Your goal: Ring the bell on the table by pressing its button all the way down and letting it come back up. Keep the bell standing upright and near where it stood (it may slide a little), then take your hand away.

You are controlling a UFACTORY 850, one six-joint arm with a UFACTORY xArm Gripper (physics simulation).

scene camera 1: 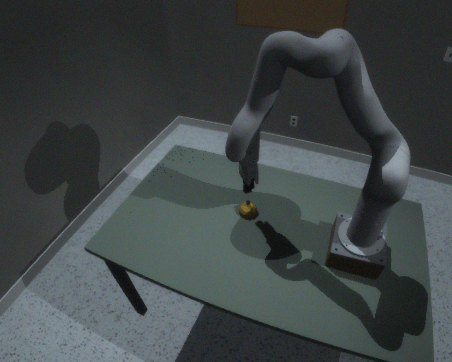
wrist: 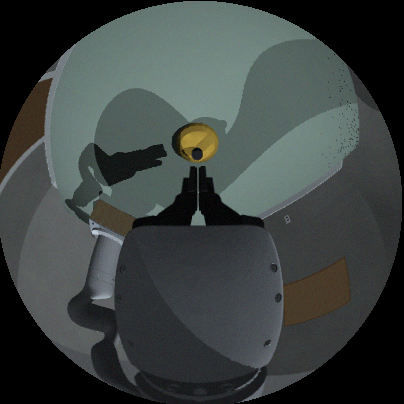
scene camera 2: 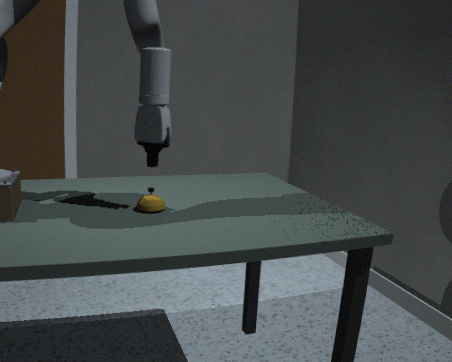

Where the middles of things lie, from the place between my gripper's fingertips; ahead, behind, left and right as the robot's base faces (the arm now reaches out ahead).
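Scene:
There is the yellow dome bell [wrist: 192, 135], and it sits 10 cm below my hand.

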